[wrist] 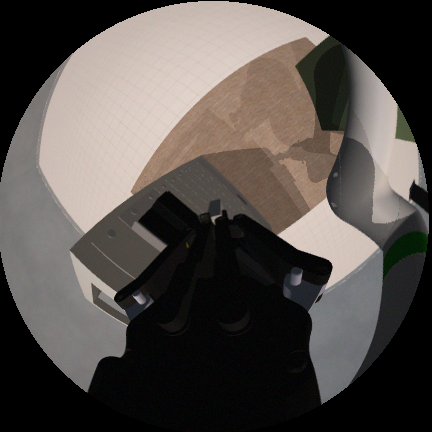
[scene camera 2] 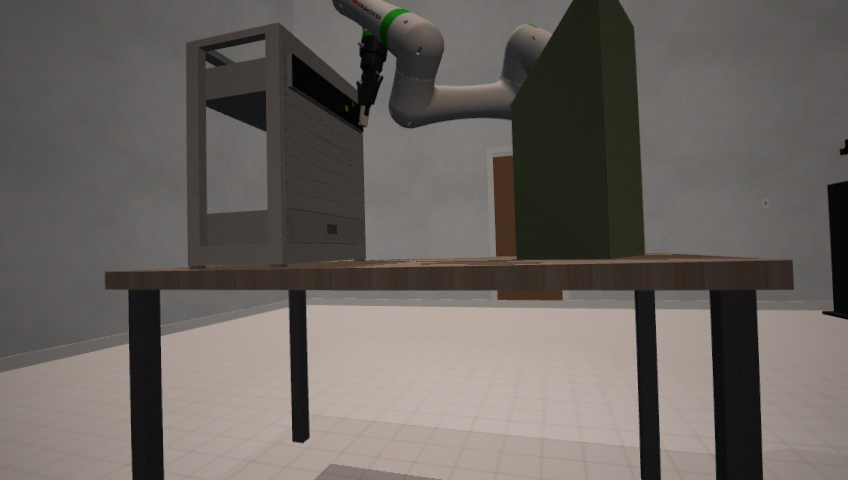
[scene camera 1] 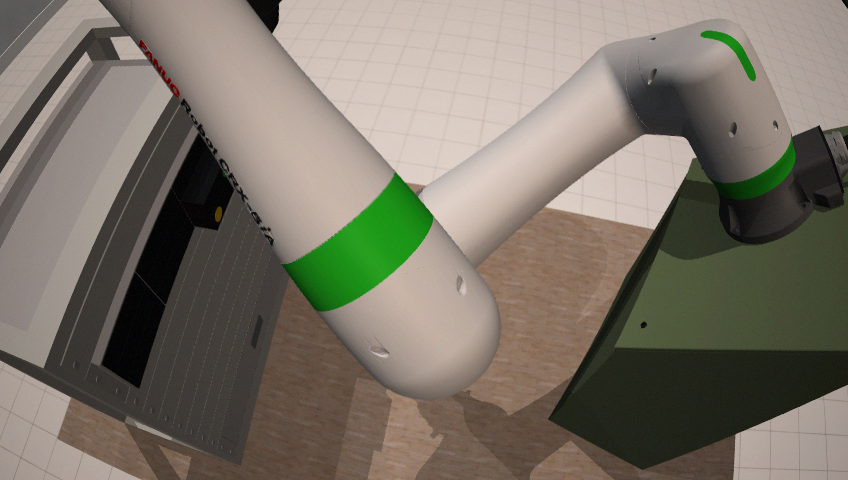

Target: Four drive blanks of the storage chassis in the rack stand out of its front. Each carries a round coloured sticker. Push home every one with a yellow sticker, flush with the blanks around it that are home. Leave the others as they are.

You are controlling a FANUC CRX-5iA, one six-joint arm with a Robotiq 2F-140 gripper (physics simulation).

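The black storage chassis [scene camera 1: 133,333] [scene camera 2: 315,77] [wrist: 165,215] sits high in the grey rack [scene camera 2: 274,148]. One black drive blank [scene camera 1: 205,222] with a yellow sticker [scene camera 1: 218,214] [scene camera 2: 346,108] [wrist: 187,245] stands out of its front. A green sticker [scene camera 2: 353,104] shows beside it, farther along the row; the arm nearly covers it in scene camera 1. The other standing-out blanks cannot be made out. My gripper [scene camera 2: 363,118] [wrist: 217,207] is shut and empty, pointing down by the far end of the chassis front. Whether its tips touch a blank is hidden. It is hidden behind the arm in scene camera 1.
The rack stands on the wooden table [scene camera 1: 535,285] [scene camera 2: 446,278] [wrist: 200,132]. A large green slanted block [scene camera 1: 731,297] [scene camera 2: 571,148] [wrist: 325,85] stands opposite its front. The white arm [scene camera 1: 357,237] [scene camera 2: 416,53] [wrist: 360,165] spans between them. Grey panels [scene camera 2: 321,172] lie below the chassis.
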